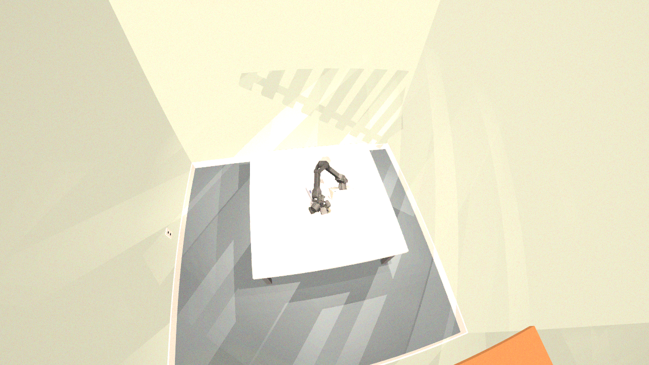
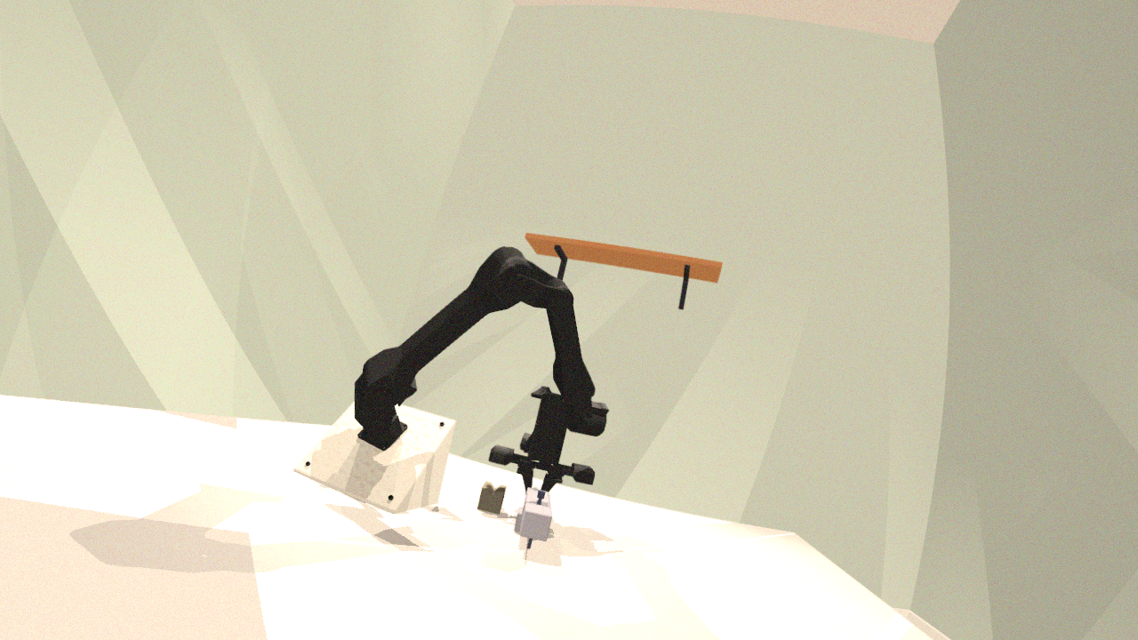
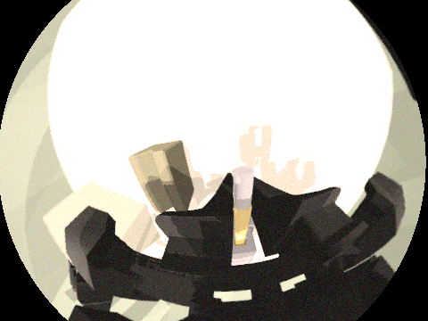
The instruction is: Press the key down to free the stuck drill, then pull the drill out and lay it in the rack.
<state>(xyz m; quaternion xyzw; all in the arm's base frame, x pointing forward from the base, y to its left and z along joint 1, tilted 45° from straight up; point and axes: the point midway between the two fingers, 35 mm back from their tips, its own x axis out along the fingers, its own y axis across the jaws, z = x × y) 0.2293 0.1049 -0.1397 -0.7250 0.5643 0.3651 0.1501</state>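
My gripper tip is now 1 cm short of the drill, 4 cm to the left of it and 3 cm below it. From my gripper tip the other things lie so: light grey box (6 cm ahead, 15 cm to the right, 3 cm above); rack (7 cm behind, 2 cm to the right); small dark key (7 cm ahead, 17 cm to the right, 4 cm above).
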